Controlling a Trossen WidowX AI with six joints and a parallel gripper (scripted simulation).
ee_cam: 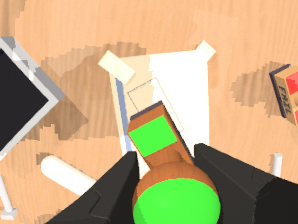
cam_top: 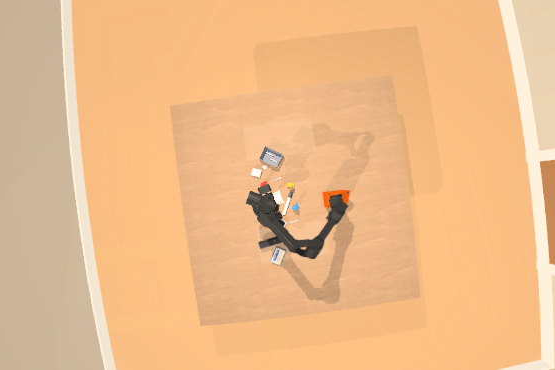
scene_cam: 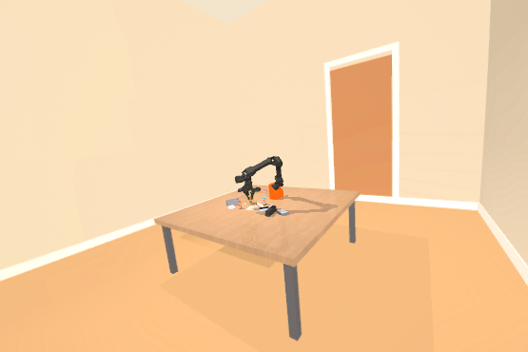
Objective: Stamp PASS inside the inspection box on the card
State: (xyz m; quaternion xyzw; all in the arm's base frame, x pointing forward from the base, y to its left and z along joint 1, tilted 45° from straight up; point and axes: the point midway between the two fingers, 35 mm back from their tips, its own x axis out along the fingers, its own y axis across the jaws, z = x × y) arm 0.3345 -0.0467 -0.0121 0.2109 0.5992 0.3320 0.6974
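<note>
The white card lies 8 cm below my gripper tip, 1 cm to the right of it and 1 cm behind it. Also, from my gripper tip: ink pad: 12 cm to the left, 7 cm below, 1 cm behind; then white cylinder: 10 cm behind, 7 cm below, 1 cm to the left; then red stamp: 10 cm to the right, 6 cm below, 2 cm ahead.
</note>
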